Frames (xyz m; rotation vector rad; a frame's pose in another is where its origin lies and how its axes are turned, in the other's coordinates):
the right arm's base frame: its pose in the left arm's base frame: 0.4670 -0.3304 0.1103 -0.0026 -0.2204 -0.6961
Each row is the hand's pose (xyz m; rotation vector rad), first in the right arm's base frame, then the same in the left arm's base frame.
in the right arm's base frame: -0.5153 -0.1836 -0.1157 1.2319 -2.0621 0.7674
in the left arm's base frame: -0.0105 -0.1527 -0.1199 0.3660 -2.4374 0.5787
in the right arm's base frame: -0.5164 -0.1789 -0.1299 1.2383 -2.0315 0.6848
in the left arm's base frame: -0.0055 -0.1495 -0.1337 0.3933 -2.4290 0.4880
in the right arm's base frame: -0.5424 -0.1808 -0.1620 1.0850 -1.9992 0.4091
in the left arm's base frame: -0.0197 -0.1368 -0.1704 0.2954 -2.4092 0.1590
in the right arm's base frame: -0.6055 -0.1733 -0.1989 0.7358 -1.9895 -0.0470
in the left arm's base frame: -0.0545 -0.0938 -0.2187 0.0145 -2.3702 -0.3878
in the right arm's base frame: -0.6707 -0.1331 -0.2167 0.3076 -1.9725 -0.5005
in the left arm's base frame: -0.0739 -0.0228 -0.2464 -0.3625 -2.2747 -0.9327
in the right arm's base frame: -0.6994 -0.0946 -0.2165 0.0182 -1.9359 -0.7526
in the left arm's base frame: -0.0709 0.0251 -0.2493 -0.6251 -2.1646 -1.2394
